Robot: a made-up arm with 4 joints.
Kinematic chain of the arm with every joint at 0, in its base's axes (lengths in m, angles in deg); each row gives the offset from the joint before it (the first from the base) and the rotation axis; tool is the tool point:
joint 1: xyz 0 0 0.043 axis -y
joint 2: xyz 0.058 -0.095 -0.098 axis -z
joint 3: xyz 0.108 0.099 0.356 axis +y
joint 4: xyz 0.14 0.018 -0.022 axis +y
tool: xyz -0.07 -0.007 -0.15
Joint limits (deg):
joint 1: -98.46..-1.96
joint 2: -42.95..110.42
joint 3: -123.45..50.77
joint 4: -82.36..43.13
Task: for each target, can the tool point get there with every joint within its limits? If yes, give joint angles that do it. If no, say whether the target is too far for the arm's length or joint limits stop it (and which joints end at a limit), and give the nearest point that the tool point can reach.
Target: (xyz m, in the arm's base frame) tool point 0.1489 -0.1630 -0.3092
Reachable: yes | joints -80.00 32.18 -2.48 -41.49
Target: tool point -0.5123 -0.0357 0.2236
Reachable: no: joint limits stop it (at a limit: joint 1, joint 2, joint 3) | nearest point -0.0017 -0.0048 0.1868 | short by 0.513 m
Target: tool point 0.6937 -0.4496 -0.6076
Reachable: no: too far | nearest point 0.4325 -0.2870 -0.3446 | short by 0.405 m
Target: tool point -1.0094 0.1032 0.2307
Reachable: no: too far | nearest point -0.0439 0.0968 -0.0542 | short by 1.007 m
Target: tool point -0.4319 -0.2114 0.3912
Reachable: no: joint limits stop it (at a limit: joint 1, joint 2, joint 3) | nearest point 0.0052 0.0003 0.2284 | short by 0.512 m
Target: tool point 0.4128 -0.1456 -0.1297
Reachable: yes | joints -66.44 34.84 -98.94 17.00
